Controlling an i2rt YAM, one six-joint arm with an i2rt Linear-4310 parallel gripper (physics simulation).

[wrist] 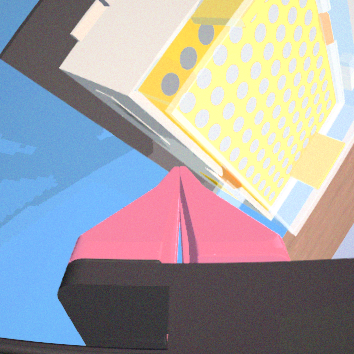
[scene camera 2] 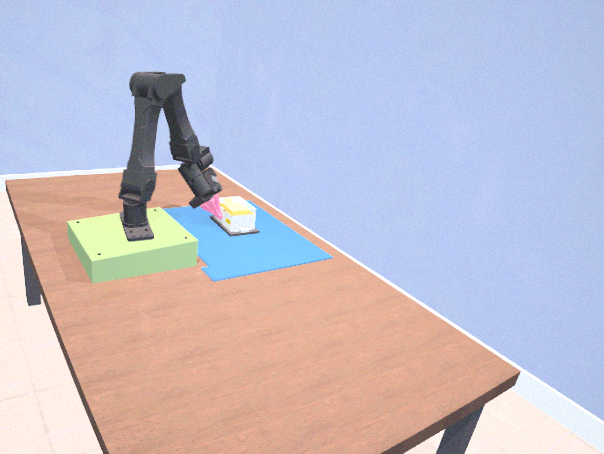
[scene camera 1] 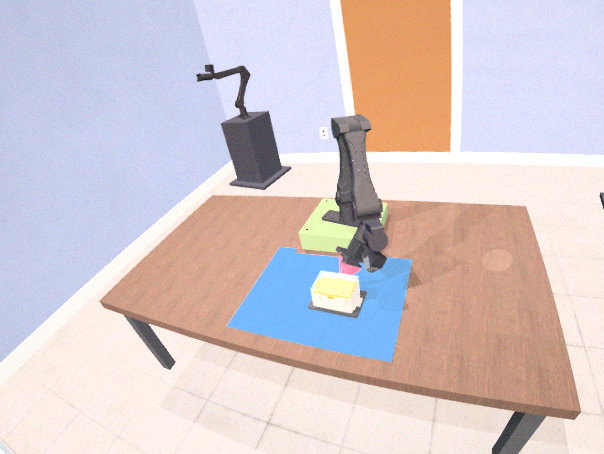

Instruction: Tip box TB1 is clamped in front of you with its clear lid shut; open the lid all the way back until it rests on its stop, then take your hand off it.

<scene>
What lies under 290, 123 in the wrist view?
A lid.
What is my gripper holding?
Nothing.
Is my gripper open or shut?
Shut.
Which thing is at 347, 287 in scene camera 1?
A lid.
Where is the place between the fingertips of my gripper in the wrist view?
179, 177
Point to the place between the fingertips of my gripper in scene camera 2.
221, 218
</scene>
